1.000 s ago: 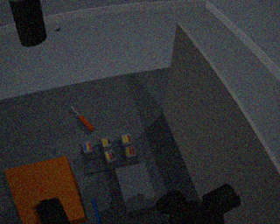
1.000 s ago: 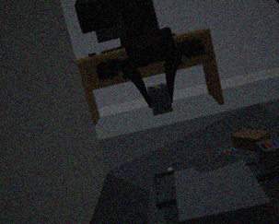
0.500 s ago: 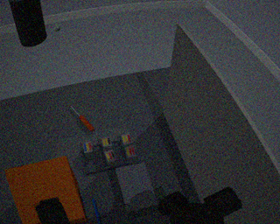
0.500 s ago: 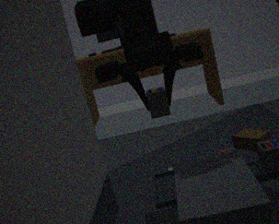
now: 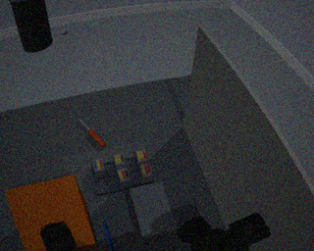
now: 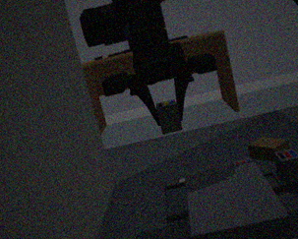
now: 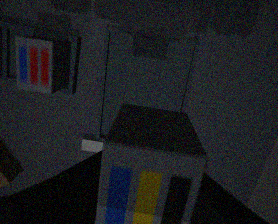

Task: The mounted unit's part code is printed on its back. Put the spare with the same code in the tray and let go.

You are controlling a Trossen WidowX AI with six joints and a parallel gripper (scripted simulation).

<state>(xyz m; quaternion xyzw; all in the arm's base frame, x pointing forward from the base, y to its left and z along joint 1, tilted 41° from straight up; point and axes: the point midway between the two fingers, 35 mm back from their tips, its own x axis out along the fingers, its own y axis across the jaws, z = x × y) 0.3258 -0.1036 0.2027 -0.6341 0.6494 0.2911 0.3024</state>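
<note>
The pale grey tray is 14 cm below my gripper tip and 1 cm behind it. Round my gripper tip: grey mounted unit: 22 cm to the left, 10 cm below, 4 cm behind; then brown box: 20 cm behind, 13 cm below, 11 cm to the right; then spare block: 2 cm above.
</note>
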